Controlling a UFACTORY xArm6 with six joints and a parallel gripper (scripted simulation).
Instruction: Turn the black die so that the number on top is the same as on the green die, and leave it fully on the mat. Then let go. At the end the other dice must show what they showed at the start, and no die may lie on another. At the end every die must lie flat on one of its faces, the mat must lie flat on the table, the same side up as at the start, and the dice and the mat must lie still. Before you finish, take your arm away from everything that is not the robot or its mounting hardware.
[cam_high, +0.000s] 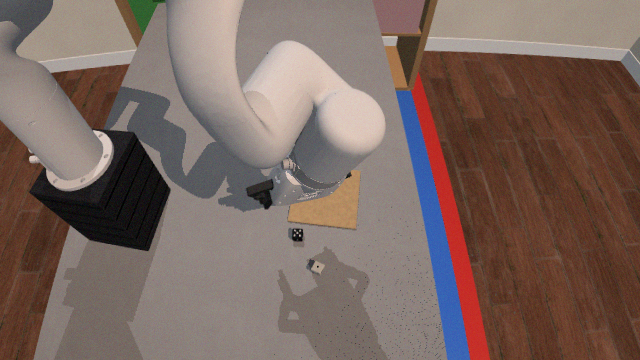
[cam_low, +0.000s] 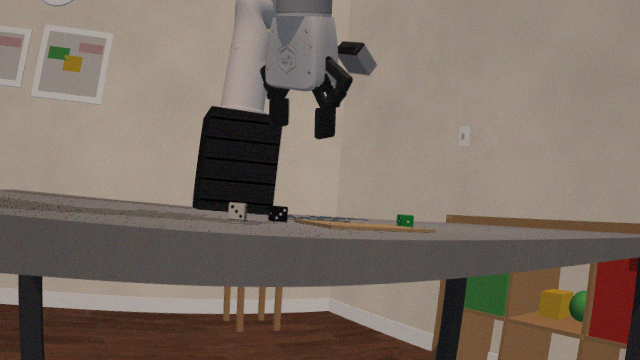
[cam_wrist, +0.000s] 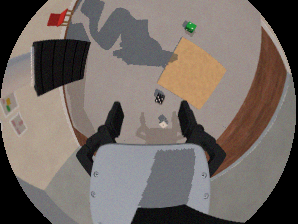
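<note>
The white die lies 4 cm ahead of my hand, 10 cm to the right of it and 12 cm below it. The rest, counted from my hand: tan mat: 6 cm ahead, 7 cm to the left, 13 cm below; then green die: 2 cm ahead, 18 cm to the left, 12 cm below; then black die: 3 cm to the right, 12 cm below.
</note>
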